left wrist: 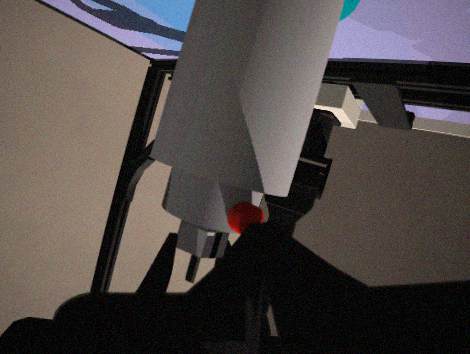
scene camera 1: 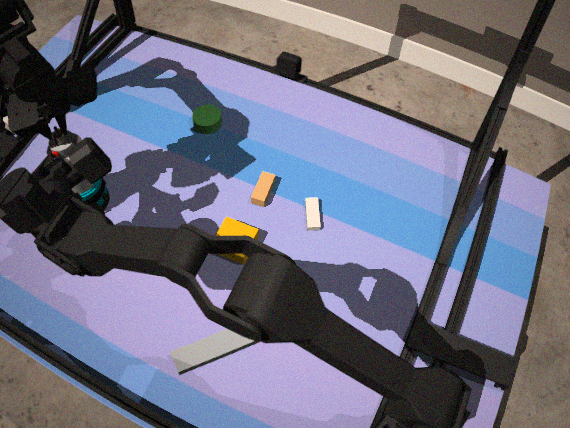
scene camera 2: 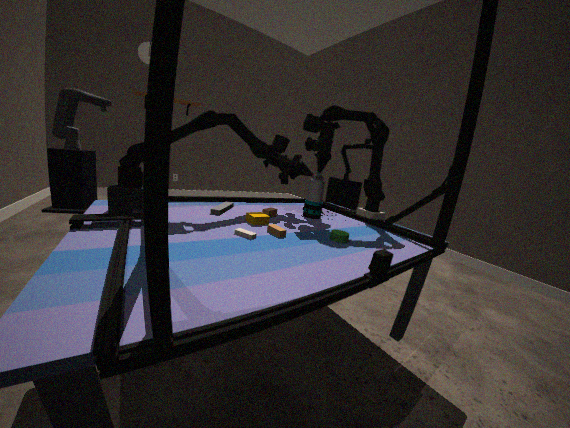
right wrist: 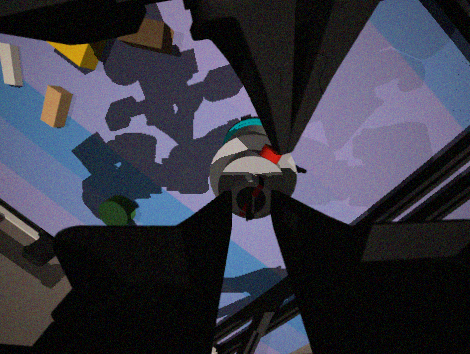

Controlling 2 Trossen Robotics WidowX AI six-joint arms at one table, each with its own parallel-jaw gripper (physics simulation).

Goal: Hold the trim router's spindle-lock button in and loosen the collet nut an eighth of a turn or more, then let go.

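Frame: origin at the left arm's base, x ahead, y right, z down, level; centimetres.
Seen in the pictures: left gripper, fingertip midpoint: (left wrist: 260, 232) (scene camera 1: 50, 155) (scene camera 2: 313, 175) (right wrist: 282, 151); right gripper, fingertip midpoint: (left wrist: 200, 238) (scene camera 1: 58, 135) (scene camera 2: 319, 172) (right wrist: 250, 197); left arm's base, link origin: (scene camera 1: 425, 421) (scene camera 2: 129, 185); right arm's base, link origin: (left wrist: 316, 114) (scene camera 2: 371, 210).
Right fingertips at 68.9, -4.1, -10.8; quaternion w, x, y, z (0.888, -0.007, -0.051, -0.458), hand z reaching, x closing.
Observation:
Offsets run from my right fingertips to a thing's top centre, as dx, dy, dz. "*": to the spot under its first point.
The trim router {-0.1, +0.0, -2.1} (scene camera 1: 91, 192) (scene camera 2: 315, 196) (left wrist: 240, 105) stands upright on its teal base at the table's far edge; its body is grey. My left gripper (scene camera 2: 308, 173) (left wrist: 260, 232) (right wrist: 282, 151) is shut with nothing between the fingers, and its tips press against the red spindle-lock button {-1.1, -2.2, +1.3} (left wrist: 244, 215) (right wrist: 269, 154) on the router's side. My right gripper (right wrist: 250, 197) (scene camera 2: 319, 171) comes down from above and is shut on the collet nut {* -0.2, -0.1, -0.6} (right wrist: 250, 198) (left wrist: 202, 242) at the router's top. In scene camera 1 both sets of fingers are hidden at the left edge.
A green disc {-4.5, +27.7, +16.7} (scene camera 1: 207, 118) (scene camera 2: 338, 235) (right wrist: 112, 212), an orange block {-23.8, +22.4, +17.2} (scene camera 1: 263, 188) (scene camera 2: 276, 230), a white block {-33.6, +24.3, +18.0} (scene camera 1: 313, 213) (scene camera 2: 245, 233), a yellow block {-27.2, +11.3, +16.4} (scene camera 1: 237, 229) (scene camera 2: 257, 218) and a grey bar {-37.6, -3.7, +17.4} (scene camera 1: 207, 349) (scene camera 2: 221, 208) lie on the table. Black frame posts (scene camera 2: 162, 170) surround it.

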